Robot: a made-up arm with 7 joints. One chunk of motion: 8 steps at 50 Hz.
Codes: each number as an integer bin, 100 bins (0 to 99) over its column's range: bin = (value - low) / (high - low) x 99, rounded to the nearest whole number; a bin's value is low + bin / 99 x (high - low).
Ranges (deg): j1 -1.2..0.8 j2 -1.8..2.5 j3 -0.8..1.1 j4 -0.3..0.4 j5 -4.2..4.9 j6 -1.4..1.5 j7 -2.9..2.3
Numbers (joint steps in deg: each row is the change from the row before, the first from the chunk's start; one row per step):
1: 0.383 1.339 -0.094 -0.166 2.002 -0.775 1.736
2: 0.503 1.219 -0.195 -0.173 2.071 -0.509 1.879
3: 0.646 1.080 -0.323 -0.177 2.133 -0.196 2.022
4: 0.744 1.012 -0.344 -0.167 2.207 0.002 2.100
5: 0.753 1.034 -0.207 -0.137 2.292 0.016 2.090
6: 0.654 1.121 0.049 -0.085 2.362 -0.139 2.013
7: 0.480 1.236 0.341 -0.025 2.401 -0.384 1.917
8: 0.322 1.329 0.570 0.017 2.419 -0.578 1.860
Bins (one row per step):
1: 78 72 37 19 67 21 88
2: 84 70 32 18 68 30 91
3: 91 66 25 17 69 41 94
4: 96 65 24 19 70 48 95
5: 97 65 31 23 71 48 95
6: 92 67 44 30 71 43 94
7: 83 70 59 39 72 35 92
8: 75 72 71 45 72 28 91

